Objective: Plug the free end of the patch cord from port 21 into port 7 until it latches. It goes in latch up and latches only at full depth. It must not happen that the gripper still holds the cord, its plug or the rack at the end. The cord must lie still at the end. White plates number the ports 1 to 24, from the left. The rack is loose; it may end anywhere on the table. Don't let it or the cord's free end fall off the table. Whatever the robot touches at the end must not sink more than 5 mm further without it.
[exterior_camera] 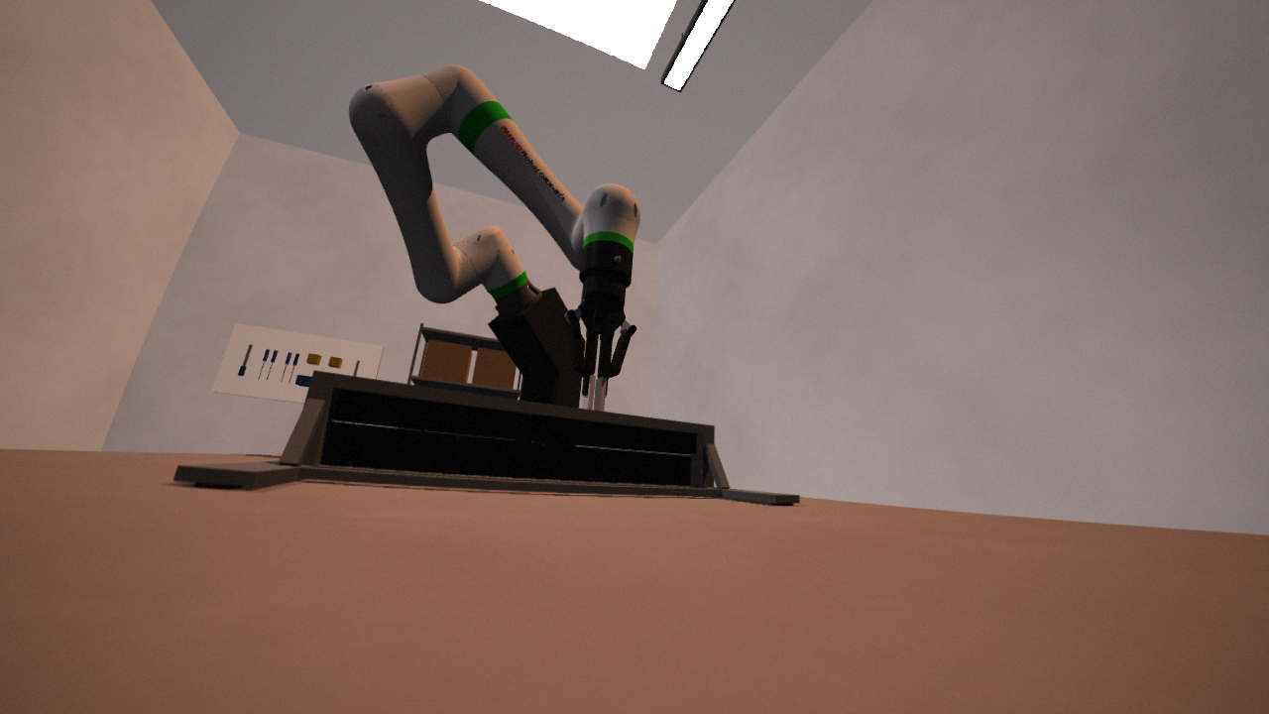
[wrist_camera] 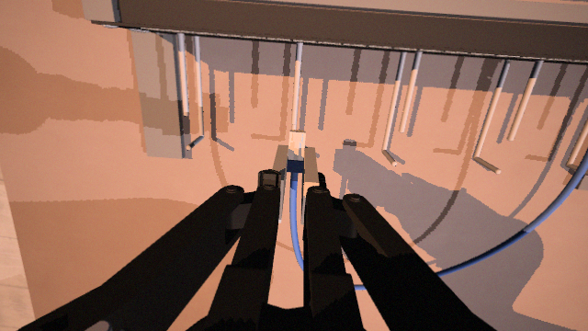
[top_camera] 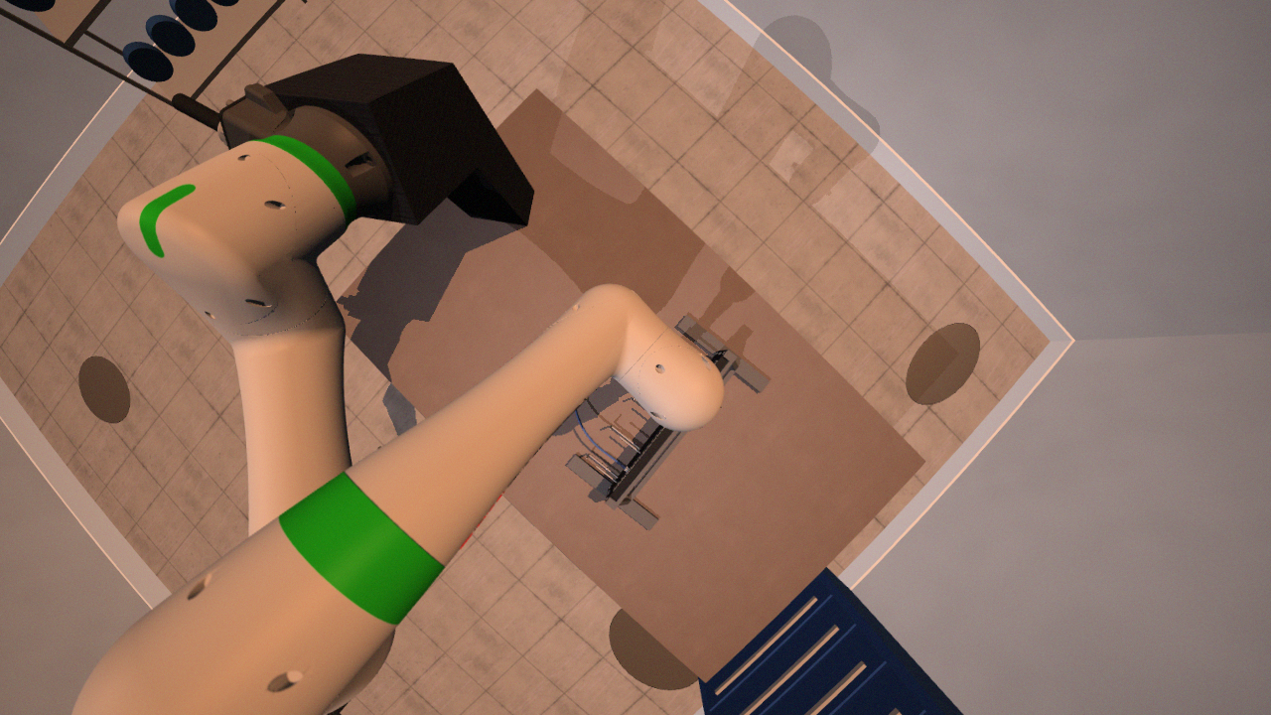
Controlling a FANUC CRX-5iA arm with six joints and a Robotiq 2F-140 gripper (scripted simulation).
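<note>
Right now the plug is 30 mm below my hand and 10 mm ahead of it.
</note>
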